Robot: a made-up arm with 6 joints. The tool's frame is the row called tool.
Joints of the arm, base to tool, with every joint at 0 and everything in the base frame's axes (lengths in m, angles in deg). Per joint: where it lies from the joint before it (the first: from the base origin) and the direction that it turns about. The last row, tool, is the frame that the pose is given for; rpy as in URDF.
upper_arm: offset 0.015 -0.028 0.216 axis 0 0 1
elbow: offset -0.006 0.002 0.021 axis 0 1 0
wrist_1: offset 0.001 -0.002 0.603 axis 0 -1 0
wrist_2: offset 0.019 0.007 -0.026 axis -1 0 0
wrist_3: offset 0.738 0.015 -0.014 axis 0 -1 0
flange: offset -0.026 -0.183 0.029 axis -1 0 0
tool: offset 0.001 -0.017 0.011 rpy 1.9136 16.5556 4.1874
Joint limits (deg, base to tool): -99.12..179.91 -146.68..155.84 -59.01..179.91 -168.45..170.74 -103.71..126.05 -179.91..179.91
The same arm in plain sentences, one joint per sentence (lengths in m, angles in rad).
The arm has six revolute joints in a row. What follows holds with every joint at zero, and every direction is one of the base frame's.
The first joint is mounted 0.0150 m along +x and 0.0280 m along -y and 0.2160 m along +z from the base frame's origin and turns about +z, from -1.7300 to 3.1400 rad.
The second joint is mounted 0.0060 m along -x and 0.0020 m along +y and 0.0210 m along +z from the first joint and turns about +y, from -2.5600 to 2.7199 rad.
The third joint is mounted 0.0010 m along +x and 0.0020 m along -y and 0.6030 m along +z from the second joint and turns about -y, from -1.0299 to 3.1400 rad.
The fourth joint is mounted 0.0190 m along +x and 0.0070 m along +y and 0.0260 m along -z from the third joint and turns about -x, from -2.9400 to 2.9800 rad.
The fifth joint is mounted 0.7380 m along +x and 0.0150 m along +y and 0.0140 m along -z from the fourth joint and turns about -y, from -1.8101 to 2.2000 rad.
The sixth joint is mounted 0.0260 m along -x and 0.1830 m along -y and 0.0290 m along +z from the fifth joint and turns about -x, from -3.1400 to 3.1400 rad.
The tool frame, which is the frame that the pose is given for, is mounted 0.0010 m along +x and 0.0170 m along -y and 0.0110 m along +z from the sixth joint; its axes are the base frame's turned by roll 0.0334, pitch 0.2889 and yaw 0.0731 rad (as in URDF: about the fixed x, then y, then z).

